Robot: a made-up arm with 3 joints. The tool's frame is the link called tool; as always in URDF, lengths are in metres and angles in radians. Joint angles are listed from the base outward. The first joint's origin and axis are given. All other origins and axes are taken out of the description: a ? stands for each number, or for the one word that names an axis. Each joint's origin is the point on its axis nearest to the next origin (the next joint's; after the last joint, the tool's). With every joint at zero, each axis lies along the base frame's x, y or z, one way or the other. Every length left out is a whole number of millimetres.
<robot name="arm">
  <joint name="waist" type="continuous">
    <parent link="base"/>
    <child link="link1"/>
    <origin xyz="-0.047 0 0.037"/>
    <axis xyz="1 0 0"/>
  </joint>
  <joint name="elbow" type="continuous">
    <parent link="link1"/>
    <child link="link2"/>
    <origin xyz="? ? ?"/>
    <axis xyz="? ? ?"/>
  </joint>
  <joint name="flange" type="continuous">
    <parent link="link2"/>
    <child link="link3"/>
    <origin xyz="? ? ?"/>
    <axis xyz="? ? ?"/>
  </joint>
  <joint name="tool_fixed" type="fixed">
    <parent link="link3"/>
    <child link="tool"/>
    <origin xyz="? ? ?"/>
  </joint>
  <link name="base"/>
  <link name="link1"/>
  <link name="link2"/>
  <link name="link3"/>
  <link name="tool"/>
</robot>
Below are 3 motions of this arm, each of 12 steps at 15 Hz.
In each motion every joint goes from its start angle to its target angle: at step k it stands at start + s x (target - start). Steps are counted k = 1, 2, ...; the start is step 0. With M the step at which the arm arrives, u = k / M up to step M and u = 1 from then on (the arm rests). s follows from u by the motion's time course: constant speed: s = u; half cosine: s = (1 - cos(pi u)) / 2; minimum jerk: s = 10 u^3 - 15 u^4 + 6 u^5.
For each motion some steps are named. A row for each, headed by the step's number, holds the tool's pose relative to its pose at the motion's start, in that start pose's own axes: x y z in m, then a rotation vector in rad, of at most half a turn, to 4 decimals.
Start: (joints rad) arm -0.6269 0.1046 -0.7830
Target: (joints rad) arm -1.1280 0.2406 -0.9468
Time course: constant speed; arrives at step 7
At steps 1, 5, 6, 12:
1: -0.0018 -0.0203 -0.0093 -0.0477 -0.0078 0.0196
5: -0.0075 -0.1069 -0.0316 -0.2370 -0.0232 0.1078
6: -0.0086 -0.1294 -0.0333 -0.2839 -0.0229 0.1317
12: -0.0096 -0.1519 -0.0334 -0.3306 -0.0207 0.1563

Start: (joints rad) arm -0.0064 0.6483 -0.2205
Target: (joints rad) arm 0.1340 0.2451 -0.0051
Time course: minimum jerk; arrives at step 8
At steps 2, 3, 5, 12:
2: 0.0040 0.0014 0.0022 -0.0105 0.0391 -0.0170
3: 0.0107 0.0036 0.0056 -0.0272 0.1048 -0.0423
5: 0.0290 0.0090 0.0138 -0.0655 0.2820 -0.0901
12: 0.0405 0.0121 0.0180 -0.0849 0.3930 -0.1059

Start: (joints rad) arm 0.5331 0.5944 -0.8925
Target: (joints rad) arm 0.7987 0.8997 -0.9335
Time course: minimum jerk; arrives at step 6
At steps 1, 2, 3, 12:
1: 0.0018 0.0028 0.0012 0.0092 -0.0109 0.0051
2: 0.0108 0.0162 0.0076 0.0538 -0.0655 0.0297
3: 0.0256 0.0375 0.0201 0.1246 -0.1593 0.0685
12: 0.0503 0.0709 0.0467 0.2362 -0.3292 0.1295

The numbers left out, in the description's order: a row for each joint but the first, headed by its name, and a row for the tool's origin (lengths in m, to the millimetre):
elbow: xyz 0 0.377 -0.099, axis 0 -1 0
flange: xyz 0.07 0 0.014, axis -1 0 0
tool: xyz 0 -0.086 0.041

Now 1 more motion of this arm.
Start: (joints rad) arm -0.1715 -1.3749 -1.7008
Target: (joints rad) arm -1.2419 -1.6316 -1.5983
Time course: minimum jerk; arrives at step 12
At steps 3, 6, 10, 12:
3: 0.0344 -0.0057 0.0240 -0.0307 -0.1114 -0.0128
6: 0.1375 -0.0174 0.1447 -0.1203 -0.5413 -0.0693
10: 0.1862 -0.0112 0.3197 -0.1640 -1.0480 -0.1415
12: 0.1865 -0.0099 0.3335 -0.1645 -1.0867 -0.1469

